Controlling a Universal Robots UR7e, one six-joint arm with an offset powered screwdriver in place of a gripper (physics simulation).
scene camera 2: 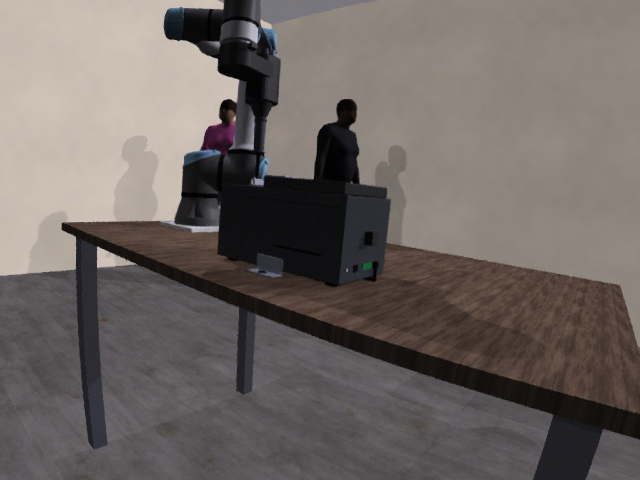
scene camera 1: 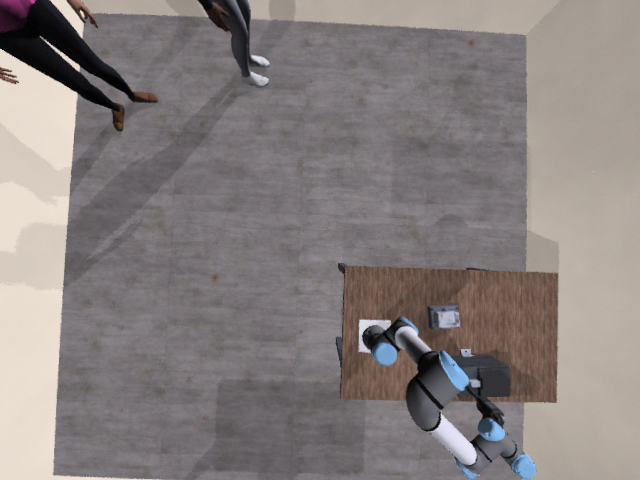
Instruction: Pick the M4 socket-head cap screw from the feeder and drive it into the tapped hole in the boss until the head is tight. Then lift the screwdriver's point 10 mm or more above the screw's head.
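Observation:
The screw feeder (scene camera 1: 494,383) (scene camera 2: 289,222) is a dark box near the table's edge, with a small light pick-up part (scene camera 1: 474,383) (scene camera 2: 256,181) at its top. My screwdriver (scene camera 1: 469,389) (scene camera 2: 258,176) points down, and its thin tip is at or just over that light part; the exact gap is too small to tell. The M4 screw cannot be made out in either view, so whether the tip holds it does not show. A grey fixture with a lighter block (scene camera 1: 445,317) lies on the table beyond the feeder in scene camera 1; the boss and its tapped hole cannot be made out.
A small metal bracket (scene camera 1: 465,352) (scene camera 2: 270,264) stands beside the feeder on the wooden table (scene camera 1: 532,320) (scene camera 2: 491,289). The arm's base stands on a white plate (scene camera 1: 363,346) (scene camera 2: 192,227) at one end. Two people stand on the floor away from the table.

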